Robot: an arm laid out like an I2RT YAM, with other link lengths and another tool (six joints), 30 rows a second.
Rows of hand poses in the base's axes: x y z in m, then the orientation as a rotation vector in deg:
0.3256 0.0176 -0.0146 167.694 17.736 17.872
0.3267 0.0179 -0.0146 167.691 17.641 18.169
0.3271 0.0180 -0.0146 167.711 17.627 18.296
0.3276 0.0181 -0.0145 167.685 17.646 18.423
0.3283 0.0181 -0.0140 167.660 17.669 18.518
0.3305 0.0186 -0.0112 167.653 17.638 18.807
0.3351 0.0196 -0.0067 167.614 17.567 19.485
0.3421 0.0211 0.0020 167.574 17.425 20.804
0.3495 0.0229 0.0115 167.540 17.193 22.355
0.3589 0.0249 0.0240 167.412 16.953 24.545
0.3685 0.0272 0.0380 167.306 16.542 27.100
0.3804 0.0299 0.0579 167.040 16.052 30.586
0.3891 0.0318 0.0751 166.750 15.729 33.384
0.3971 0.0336 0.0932 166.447 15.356 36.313
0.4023 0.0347 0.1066 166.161 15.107 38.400
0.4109 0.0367 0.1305 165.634 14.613 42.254
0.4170 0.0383 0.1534 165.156 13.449 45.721
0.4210 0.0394 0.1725 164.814 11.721 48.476
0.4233 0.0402 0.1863 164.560 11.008 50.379
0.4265 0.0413 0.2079 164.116 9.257 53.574
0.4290 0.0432 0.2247 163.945 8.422 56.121
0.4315 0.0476 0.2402 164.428 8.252 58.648
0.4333 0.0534 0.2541 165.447 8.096 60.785
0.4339 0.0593 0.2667 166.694 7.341 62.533
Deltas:
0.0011 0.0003 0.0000 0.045 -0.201 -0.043
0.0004 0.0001 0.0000 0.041 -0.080 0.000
0.0005 0.0001 0.0001 -0.003 -0.086 0.021
0.0007 0.0000 0.0005 -0.008 -0.065 0.022
0.0022 0.0005 0.0028 0.042 -0.192 0.000
0.0046 0.0010 0.0045 0.079 -0.453 0.000
0.0070 0.0015 0.0087 0.195 -0.874 0.000
0.0074 0.0018 0.0095 0.253 -1.028 -0.042
0.0094 0.0020 0.0125 0.303 -1.455 -0.001
0.0096 0.0023 0.0140 0.429 -1.692 -0.082
0.0119 0.0027 0.0199 0.524 -2.315 -0.064
0.0087 0.0019 0.0172 0.393 -1.860 -0.003
0.0080 0.0018 0.0181 0.459 -1.940 -0.017
0.0052 0.0011 0.0134 0.288 -1.391 -0.004
0.0086 0.0020 0.0239 0.599 -2.559 -0.015
0.0061 0.0016 0.0229 0.668 -2.328 -0.471
0.0040 0.0011 0.0191 0.706 -1.872 -0.877
0.0023 0.0008 0.0138 0.441 -1.268 -0.285
0.0032 0.0011 0.0216 0.851 -2.148 -0.823
0.0025 0.0019 0.0168 0.801 -1.630 -0.233
0.0025 0.0044 0.0155 1.299 -1.406 0.372
0.0018 0.0058 0.0139 1.660 -1.010 0.483
0.0006 0.0059 0.0126 1.845 -0.714 0.132

